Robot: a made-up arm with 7 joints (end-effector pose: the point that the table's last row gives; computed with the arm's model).
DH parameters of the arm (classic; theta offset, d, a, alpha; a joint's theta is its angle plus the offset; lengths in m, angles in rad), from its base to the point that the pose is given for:
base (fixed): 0 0 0 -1.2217
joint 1: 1.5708 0 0 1.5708
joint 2: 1.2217 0 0 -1.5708
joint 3: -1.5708 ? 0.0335 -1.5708
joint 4: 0 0 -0.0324 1.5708
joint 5: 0 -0.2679 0 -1.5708
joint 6: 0 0 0 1.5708
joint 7: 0 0 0 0
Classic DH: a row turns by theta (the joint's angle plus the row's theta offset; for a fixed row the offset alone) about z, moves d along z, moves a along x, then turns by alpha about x.
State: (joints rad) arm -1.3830 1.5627 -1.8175 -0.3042 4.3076 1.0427 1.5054
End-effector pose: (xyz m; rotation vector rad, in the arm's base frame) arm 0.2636 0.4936 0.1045 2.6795 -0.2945 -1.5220
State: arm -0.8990 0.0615 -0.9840 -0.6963 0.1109 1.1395 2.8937
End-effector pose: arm 0.4223 -0.2040 -0.2957 -0.3000 -0.7216 1.7608
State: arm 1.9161 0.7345 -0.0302 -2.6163 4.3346 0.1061 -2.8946
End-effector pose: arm -0.1402 0.0779 -0.1394 -0.3549 -0.6325 1.0135
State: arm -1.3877 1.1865 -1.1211 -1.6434 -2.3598 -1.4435 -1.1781
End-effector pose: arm 0.4279 0.0266 0.0679 -0.0097 -1.0024 1.0340
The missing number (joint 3, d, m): -0.2979
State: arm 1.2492 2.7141 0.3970 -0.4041 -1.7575 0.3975 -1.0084
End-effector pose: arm 0.4367 0.3250 0.1603 -0.4103 -1.6907 0.6113
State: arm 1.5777 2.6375 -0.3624 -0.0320 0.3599 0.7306 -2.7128
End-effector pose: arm 0.3700 0.4073 0.1359 0.6726 -2.4267 0.2519
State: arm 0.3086 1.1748 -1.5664 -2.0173 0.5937 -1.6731 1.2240
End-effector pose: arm -0.1069 0.0779 -0.3329 -2.1155 -0.6934 0.9099
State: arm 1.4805 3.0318 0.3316 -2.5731 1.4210 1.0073 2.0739
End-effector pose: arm 0.1269 0.0437 -0.1790 0.8713 0.5631 0.2910
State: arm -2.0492 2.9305 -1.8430 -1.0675 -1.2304 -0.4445 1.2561
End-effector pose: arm -0.1966 0.4821 -0.0144 1.2732 -0.4998 -0.0645
